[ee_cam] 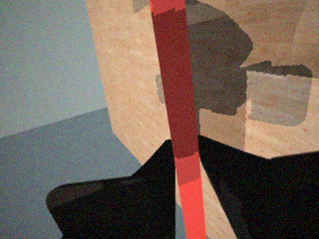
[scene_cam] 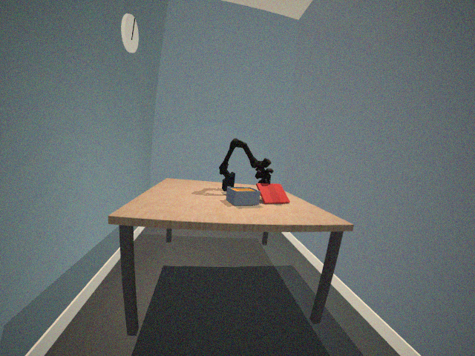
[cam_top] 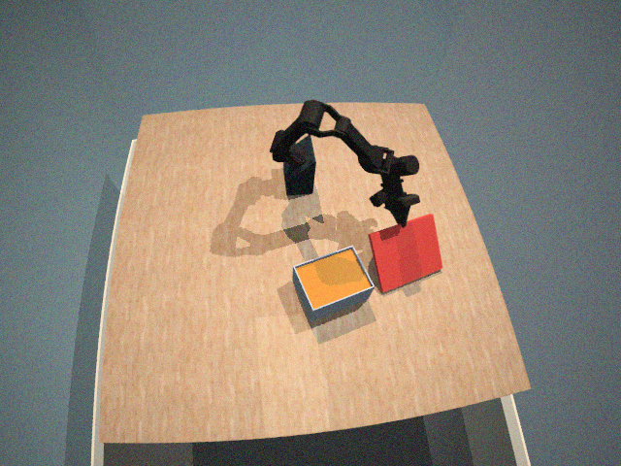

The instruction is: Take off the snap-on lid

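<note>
Now: gripper tip 70 mm short of the red lid, 50 mm above it and 20 mm to the right of it. The rest, counted from my gripper tip: grey-blue storage box (230 mm to the right, 140 mm ahead, 70 mm below).
</note>
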